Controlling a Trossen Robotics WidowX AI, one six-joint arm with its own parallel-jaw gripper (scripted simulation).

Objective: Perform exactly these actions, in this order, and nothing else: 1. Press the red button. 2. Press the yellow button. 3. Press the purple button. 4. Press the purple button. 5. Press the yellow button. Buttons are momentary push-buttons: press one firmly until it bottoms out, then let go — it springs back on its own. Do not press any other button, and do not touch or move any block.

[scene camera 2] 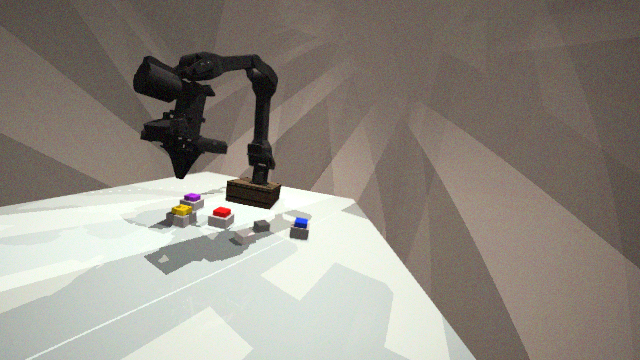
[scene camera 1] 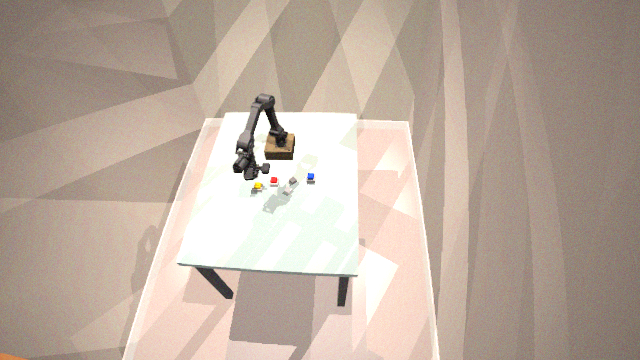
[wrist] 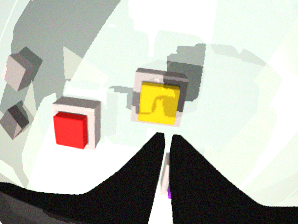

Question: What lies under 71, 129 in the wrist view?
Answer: A red button.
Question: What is my gripper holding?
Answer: Nothing.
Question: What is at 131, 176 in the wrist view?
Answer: My gripper.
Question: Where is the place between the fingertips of my gripper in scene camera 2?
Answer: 179, 178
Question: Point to a yellow button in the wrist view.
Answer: At 159, 102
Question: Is my gripper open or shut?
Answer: Shut.
